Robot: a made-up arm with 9 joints. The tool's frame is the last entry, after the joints. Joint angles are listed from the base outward.
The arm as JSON. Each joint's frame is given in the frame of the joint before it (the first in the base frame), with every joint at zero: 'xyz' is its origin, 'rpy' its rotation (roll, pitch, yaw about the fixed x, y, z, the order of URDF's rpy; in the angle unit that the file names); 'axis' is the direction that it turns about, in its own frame. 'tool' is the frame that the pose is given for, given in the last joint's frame.
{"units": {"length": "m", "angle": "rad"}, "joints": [
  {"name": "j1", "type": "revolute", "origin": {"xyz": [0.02, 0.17, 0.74], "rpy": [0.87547, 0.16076, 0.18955]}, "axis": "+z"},
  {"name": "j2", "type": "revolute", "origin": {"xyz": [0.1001, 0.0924, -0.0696], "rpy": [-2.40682, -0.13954, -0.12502]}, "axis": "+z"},
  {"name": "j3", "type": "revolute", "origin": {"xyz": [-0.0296, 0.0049, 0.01], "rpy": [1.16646, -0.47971, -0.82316]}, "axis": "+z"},
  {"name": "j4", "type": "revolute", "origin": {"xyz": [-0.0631, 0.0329, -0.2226], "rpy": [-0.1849, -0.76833, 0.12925]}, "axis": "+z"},
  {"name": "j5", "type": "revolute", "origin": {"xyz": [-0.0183, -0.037, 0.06], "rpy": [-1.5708, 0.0, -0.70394]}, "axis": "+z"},
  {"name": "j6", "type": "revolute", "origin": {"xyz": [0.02, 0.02, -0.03], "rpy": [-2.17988, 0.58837, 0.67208]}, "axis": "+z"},
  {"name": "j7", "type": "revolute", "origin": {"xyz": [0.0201, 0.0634, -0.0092], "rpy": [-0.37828, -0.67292, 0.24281]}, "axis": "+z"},
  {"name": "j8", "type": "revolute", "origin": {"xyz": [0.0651, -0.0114, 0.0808], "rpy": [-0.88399, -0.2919, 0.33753]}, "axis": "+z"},
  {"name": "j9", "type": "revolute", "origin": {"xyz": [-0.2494, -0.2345, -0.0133], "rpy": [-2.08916, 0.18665, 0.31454]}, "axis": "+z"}
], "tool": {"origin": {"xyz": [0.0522, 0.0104, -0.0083], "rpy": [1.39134, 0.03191, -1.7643]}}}
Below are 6 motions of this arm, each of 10 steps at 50 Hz.
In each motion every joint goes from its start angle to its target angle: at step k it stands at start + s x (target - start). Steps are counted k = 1, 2, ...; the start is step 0. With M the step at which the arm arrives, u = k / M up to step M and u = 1 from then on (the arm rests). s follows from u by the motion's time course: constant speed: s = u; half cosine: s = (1 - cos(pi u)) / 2; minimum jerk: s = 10 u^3 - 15 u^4 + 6 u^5.
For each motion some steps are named. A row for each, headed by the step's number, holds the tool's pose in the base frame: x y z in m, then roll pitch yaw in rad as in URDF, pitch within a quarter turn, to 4 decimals.
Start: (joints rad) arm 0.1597 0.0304 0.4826 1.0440 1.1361 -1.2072 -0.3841 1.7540 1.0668
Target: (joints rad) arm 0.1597 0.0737 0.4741 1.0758 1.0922 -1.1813 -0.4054 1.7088 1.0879
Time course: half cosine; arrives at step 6
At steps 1, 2, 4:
1: 0.1504 -0.2315 0.7617 -0.5547 -0.1453 1.1670
2: 0.1494 -0.2303 0.7631 -0.5568 -0.1375 1.1645
4: 0.1466 -0.2268 0.7667 -0.5625 -0.1166 1.1576

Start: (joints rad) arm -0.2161 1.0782 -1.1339 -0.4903 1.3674 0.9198 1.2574 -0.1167 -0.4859
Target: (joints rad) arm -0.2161 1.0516 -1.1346 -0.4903 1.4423 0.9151 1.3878 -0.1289 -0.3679
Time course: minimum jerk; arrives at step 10
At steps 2, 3, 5, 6, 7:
2: -0.2473 0.5044 0.4566 -3.0956 0.6257 0.1944
3: -0.2501 0.5046 0.4592 -3.0859 0.6219 0.2027
5: -0.2591 0.5045 0.4674 -3.0551 0.6094 0.2289
6: -0.2639 0.5042 0.4720 -3.0387 0.6023 0.2429
7: -0.2679 0.5038 0.4759 -3.0250 0.5962 0.2547

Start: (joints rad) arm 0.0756 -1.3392 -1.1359 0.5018 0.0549 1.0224 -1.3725 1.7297 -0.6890
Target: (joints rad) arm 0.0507 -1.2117 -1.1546 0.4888 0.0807 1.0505 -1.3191 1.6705 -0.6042
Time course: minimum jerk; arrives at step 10
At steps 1, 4, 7, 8, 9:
1: 0.4999 0.1100 0.9802 0.4193 -0.4391 0.4771
4: 0.5127 0.1109 0.9607 0.4368 -0.3864 0.5062
7: 0.5320 0.1121 0.9266 0.4713 -0.3023 0.5553
8: 0.5356 0.1122 0.9195 0.4791 -0.2859 0.5654
9: 0.5372 0.1123 0.9161 0.4828 -0.2784 0.5701

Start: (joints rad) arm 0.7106 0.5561 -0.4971 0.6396 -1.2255 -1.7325 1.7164 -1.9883 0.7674
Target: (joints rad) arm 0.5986 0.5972 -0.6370 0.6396 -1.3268 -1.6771 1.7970 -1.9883 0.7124
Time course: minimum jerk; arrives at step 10
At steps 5, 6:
5: -0.0989 0.4333 0.5593 2.3203 -0.0613 -1.2181
6: -0.0955 0.4392 0.5608 2.3426 -0.0340 -1.2472

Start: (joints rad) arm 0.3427 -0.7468 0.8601 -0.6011 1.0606 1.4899 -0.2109 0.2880 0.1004
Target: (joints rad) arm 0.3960 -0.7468 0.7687 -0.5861 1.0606 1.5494 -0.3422 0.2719 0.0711
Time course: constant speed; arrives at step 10
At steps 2, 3, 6, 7, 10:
2: 0.5026 0.2317 0.5796 1.4796 0.2753 2.5884
3: 0.5034 0.2388 0.5831 1.4642 0.2805 2.5958
6: 0.5052 0.2600 0.5940 1.4181 0.2971 2.6171
7: 0.5055 0.2669 0.5978 1.4027 0.3029 2.6241
10: 0.5059 0.2875 0.6096 1.3570 0.3211 2.6441

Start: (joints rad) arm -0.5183 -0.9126 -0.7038 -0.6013 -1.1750 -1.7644 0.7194 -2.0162 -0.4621
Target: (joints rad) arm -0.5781 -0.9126 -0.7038 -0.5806 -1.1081 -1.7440 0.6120 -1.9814 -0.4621
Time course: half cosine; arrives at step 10
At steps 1, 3, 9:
1: 0.0584 0.2770 0.4677 0.8782 1.0996 -2.9628
3: 0.0550 0.2735 0.4691 0.8935 1.0685 -2.9454
9: 0.0413 0.2595 0.4758 0.9385 0.9357 -2.8914

